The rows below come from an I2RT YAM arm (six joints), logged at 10 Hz.
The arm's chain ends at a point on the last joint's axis. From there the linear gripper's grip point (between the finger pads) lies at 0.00 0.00 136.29 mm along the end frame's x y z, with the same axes.
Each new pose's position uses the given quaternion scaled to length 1; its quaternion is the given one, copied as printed.
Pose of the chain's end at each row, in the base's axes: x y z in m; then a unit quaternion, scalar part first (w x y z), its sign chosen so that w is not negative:
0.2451 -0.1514 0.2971 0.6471 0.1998 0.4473 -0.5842
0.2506 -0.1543 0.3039 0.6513 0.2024 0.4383 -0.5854
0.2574 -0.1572 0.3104 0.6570 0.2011 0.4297 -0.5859
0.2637 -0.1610 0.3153 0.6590 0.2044 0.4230 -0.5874
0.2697 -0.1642 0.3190 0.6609 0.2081 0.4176 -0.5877
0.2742 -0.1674 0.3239 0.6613 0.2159 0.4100 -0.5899
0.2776 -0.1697 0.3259 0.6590 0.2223 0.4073 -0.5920
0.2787 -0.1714 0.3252 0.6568 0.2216 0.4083 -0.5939
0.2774 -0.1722 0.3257 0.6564 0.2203 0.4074 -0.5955
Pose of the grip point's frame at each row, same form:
0.2922 -0.2579 0.3680 0.6471 0.1998 0.4473 -0.5842
0.2961 -0.2602 0.3767 0.6513 0.2024 0.4383 -0.5854
0.3022 -0.2618 0.3853 0.6570 0.2011 0.4297 -0.5859
0.3070 -0.2654 0.3914 0.6590 0.2044 0.4230 -0.5874
0.3116 -0.2686 0.3959 0.6609 0.2081 0.4176 -0.5877
0.3134 -0.2722 0.4017 0.6613 0.2159 0.4100 -0.5899
0.3149 -0.2754 0.4035 0.6590 0.2223 0.4073 -0.5920
0.3159 -0.2772 0.4027 0.6568 0.2216 0.4083 -0.5939
0.3145 -0.2777 0.4035 0.6564 0.2203 0.4074 -0.5955

